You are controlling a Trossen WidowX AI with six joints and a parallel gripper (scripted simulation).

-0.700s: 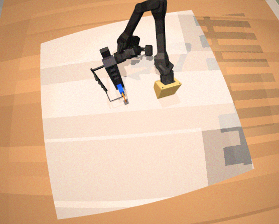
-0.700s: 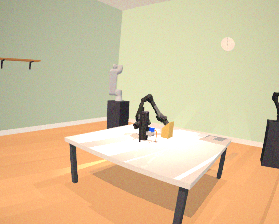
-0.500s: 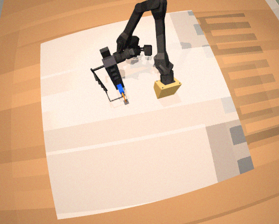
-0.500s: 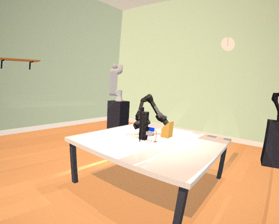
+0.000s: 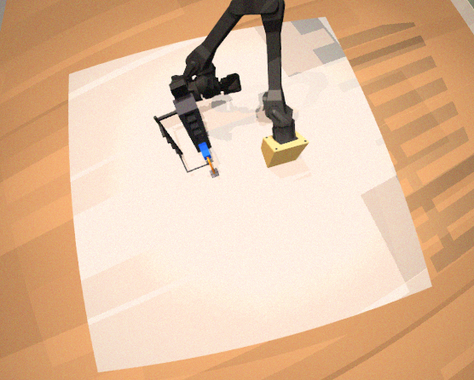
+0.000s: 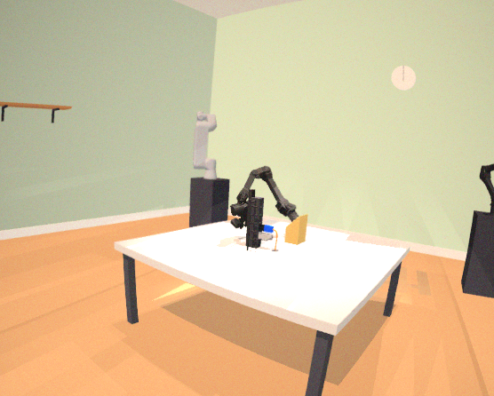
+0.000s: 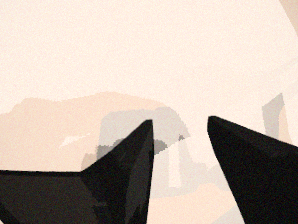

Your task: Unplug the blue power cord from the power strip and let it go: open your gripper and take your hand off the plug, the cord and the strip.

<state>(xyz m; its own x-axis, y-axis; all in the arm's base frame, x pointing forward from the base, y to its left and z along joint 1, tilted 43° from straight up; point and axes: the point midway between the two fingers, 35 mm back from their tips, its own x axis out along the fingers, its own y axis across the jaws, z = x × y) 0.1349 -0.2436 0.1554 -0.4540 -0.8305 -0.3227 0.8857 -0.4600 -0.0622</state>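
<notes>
The blue plug is 23 cm to the left of my gripper tip, 14 cm ahead of it and 7 cm above it.
</notes>
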